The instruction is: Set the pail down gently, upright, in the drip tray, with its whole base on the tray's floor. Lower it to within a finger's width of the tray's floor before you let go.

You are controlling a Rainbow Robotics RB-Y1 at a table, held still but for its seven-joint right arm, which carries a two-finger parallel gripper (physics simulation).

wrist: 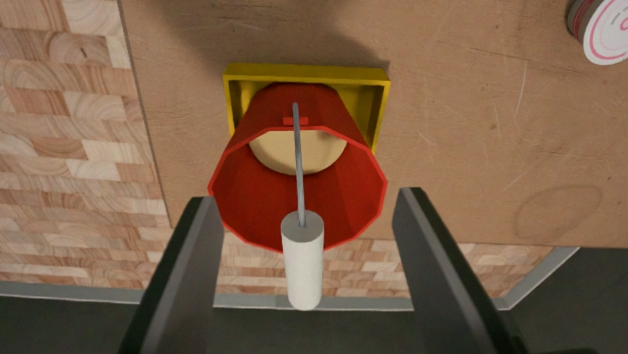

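The red pail (255,200) stands in the yellow drip tray (305,73) and looks upright. A pale tan round surface shows inside it. The tray's far wall and parts of its side walls show; the near part is hidden behind the pail, and the pail's base is hidden too. The pail's grey wire handle (299,165) carries a white cylindrical grip (304,270), which stands up towards the camera. My gripper (307,195) is open above the pail, with one finger on each side of the grip and a wide gap to each, touching neither side.
A brown board (465,125) lies under the tray on the wood-block table top (65,100). A round container with a white and pink lid (607,35) stands at the upper right. The table's grey edge (360,303) runs along the bottom of the view.
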